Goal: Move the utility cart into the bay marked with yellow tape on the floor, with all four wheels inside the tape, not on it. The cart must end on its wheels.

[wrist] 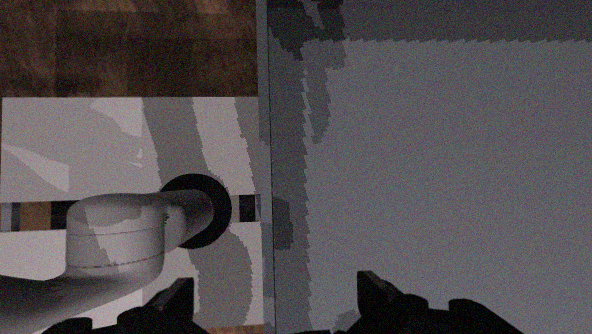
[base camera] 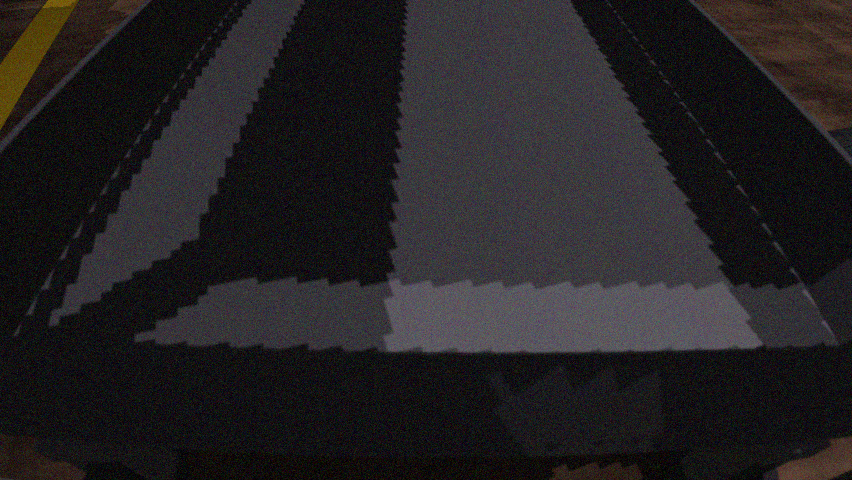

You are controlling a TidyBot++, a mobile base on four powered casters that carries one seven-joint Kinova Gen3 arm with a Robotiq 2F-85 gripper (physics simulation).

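Where they show: gripper, fingertip midpoint: (wrist: 277, 292); arm's base, origin of the base link: (wrist: 192, 210).
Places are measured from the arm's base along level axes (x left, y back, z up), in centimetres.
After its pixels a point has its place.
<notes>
The utility cart (base camera: 512, 178) @(x -7.5, y -34.3, z -24.8 cm) (wrist: 450, 165) @(x 6.6, y -32.2, z 39.6 cm) is a grey tray with raised dark walls. It fills most of the base camera view and the right half of the wrist view, with its top facing up. I cannot make out its wheels. A strip of yellow tape (base camera: 26, 65) @(x 65.1, y -79.9, z -39.6 cm) lies on the floor beyond the cart's left wall, at the upper left of the base camera view; the rest of the bay does not show. My gripper (wrist: 277, 292) @(x -0.2, y -17.6, z 47.0 cm) is open and empty. It points down above the cart's rim, with one finger on each side of the rim line in the wrist view.
My white mobile base (wrist: 40, 120) @(x 20.1, y 31.5, z -1.4 cm) lies close alongside the cart's rim in the wrist view, with my grey arm (wrist: 115, 235) @(x 0.8, y -1.8, z 32.7 cm) rising from its round black mount. Brown wooden floor (wrist: 125, 45) @(x 55.1, y 33.5, z -39.7 cm) (base camera: 787, 59) @(x -73.3, y -91.6, z -39.7 cm) shows past the base and outside the cart's right wall.
</notes>
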